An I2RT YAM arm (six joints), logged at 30 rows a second.
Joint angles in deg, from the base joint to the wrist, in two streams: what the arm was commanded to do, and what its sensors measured. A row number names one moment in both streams.
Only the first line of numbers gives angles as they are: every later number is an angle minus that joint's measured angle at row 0.
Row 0, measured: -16.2 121.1 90.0 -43.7 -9.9 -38.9
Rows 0 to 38, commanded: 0.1 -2.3 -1.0 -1.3 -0.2 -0.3; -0.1 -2.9 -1.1 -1.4 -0.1 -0.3; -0.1 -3.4 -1.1 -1.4 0.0 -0.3; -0.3 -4.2 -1.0 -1.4 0.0 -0.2; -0.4 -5.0 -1.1 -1.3 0.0 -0.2; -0.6 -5.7 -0.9 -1.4 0.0 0.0; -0.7 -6.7 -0.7 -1.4 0.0 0.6; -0.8 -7.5 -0.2 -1.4 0.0 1.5; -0.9 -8.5 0.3 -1.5 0.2 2.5; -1.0 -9.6 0.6 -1.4 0.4 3.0; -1.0 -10.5 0.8 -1.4 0.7 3.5; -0.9 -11.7 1.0 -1.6 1.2 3.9; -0.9 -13.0 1.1 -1.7 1.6 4.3; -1.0 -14.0 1.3 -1.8 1.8 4.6; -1.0 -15.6 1.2 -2.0 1.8 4.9; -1.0 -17.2 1.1 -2.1 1.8 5.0; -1.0 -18.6 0.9 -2.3 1.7 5.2; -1.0 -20.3 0.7 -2.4 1.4 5.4; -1.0 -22.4 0.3 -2.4 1.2 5.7; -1.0 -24.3 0.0 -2.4 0.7 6.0; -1.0 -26.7 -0.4 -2.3 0.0 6.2; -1.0 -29.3 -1.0 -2.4 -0.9 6.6; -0.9 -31.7 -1.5 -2.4 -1.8 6.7; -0.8 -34.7 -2.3 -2.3 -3.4 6.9; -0.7 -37.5 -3.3 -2.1 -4.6 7.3; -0.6 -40.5 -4.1 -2.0 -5.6 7.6; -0.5 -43.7 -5.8 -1.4 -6.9 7.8; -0.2 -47.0 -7.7 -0.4 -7.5 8.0; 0.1 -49.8 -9.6 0.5 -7.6 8.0; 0.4 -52.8 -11.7 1.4 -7.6 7.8; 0.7 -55.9 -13.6 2.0 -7.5 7.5; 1.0 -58.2 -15.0 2.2 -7.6 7.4; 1.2 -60.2 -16.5 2.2 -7.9 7.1; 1.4 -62.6 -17.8 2.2 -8.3 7.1; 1.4 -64.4 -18.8 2.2 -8.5 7.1; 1.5 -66.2 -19.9 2.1 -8.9 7.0; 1.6 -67.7 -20.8 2.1 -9.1 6.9; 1.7 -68.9 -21.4 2.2 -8.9 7.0; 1.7 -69.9 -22.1 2.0 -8.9 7.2
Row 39, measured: 1.2 -68.2 -20.3 1.9 -7.4 6.7
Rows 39 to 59, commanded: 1.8 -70.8 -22.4 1.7 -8.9 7.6; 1.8 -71.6 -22.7 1.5 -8.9 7.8; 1.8 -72.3 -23.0 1.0 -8.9 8.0; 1.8 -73.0 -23.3 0.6 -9.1 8.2; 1.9 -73.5 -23.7 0.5 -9.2 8.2; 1.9 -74.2 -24.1 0.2 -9.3 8.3; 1.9 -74.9 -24.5 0.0 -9.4 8.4; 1.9 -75.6 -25.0 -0.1 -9.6 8.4; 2.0 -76.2 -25.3 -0.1 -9.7 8.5; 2.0 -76.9 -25.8 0.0 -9.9 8.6; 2.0 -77.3 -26.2 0.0 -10.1 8.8; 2.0 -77.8 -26.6 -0.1 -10.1 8.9; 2.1 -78.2 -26.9 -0.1 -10.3 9.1; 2.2 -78.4 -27.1 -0.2 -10.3 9.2; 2.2 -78.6 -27.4 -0.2 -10.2 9.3; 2.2 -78.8 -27.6 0.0 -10.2 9.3; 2.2 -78.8 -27.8 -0.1 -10.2 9.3; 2.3 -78.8 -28.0 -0.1 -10.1 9.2; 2.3 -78.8 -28.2 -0.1 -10.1 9.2; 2.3 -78.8 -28.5 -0.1 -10.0 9.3; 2.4 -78.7 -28.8 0.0 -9.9 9.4
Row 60, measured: 1.7 -78.7 -27.6 0.6 -9.1 8.1
